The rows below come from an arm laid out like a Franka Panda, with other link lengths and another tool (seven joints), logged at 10 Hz.
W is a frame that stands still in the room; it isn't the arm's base.
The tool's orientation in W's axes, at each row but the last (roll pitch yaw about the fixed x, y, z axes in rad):
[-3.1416 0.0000 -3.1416]
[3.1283 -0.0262 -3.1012]
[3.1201 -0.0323 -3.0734]
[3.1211 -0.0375 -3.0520]
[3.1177 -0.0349 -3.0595]
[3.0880 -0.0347 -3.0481]
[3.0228 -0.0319 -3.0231]
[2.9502 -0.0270 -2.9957]
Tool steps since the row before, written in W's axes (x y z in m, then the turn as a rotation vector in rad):
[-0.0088 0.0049 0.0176 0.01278 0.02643 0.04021]
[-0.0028 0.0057 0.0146 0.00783 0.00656 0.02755]
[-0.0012 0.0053 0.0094 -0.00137 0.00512 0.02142]
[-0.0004 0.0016 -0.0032 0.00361 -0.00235 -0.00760]
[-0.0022 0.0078 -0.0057 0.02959 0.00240 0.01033]
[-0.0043 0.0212 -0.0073 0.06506 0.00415 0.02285]
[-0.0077 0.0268 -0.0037 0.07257 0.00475 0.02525]
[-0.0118 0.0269 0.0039 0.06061 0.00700 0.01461]
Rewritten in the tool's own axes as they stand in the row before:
[0.0088 0.0049 -0.0176 -0.01278 0.02643 -0.04021]
[0.0029 0.0060 -0.0144 -0.00736 0.00661 -0.02767]
[0.0011 0.0056 -0.0093 0.00171 0.00566 -0.02126]
[0.0001 0.0016 0.0032 -0.00367 -0.00282 0.00741]
[0.0014 0.0078 0.0059 -0.02931 0.00024 -0.01136]
[0.0020 0.0211 0.0085 -0.06433 -0.00059 -0.02516]
[0.0044 0.0269 0.0071 -0.07178 -0.00057 -0.02782]
[0.0079 0.0285 0.0018 -0.06057 0.00124 -0.01631]

